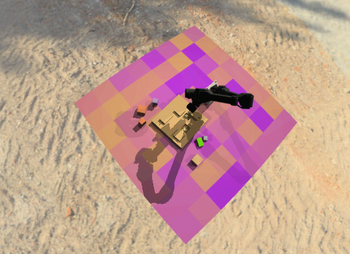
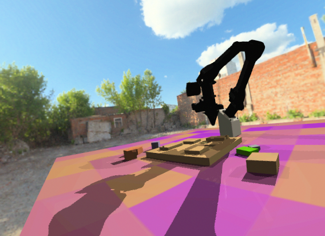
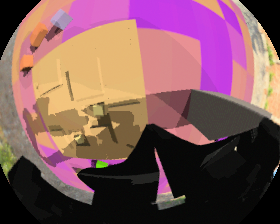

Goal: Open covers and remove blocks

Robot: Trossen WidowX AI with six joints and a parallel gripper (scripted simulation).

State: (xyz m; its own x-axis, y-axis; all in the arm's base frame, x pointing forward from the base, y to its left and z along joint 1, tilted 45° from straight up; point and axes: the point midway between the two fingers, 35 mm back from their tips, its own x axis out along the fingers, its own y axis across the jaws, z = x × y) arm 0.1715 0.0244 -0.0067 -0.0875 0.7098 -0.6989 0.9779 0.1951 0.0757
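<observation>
Right now my gripper tip is 13 cm short of the tan puzzle board, 6 cm above it and 1 cm to the right of it. Also, from my gripper tip: green block 22 cm to the left, 12 cm ahead, 7 cm below; greyish-purple block 22 cm to the right, 21 cm ahead, 6 cm below; tan block 31 cm to the left, 22 cm ahead, 7 cm below.
</observation>
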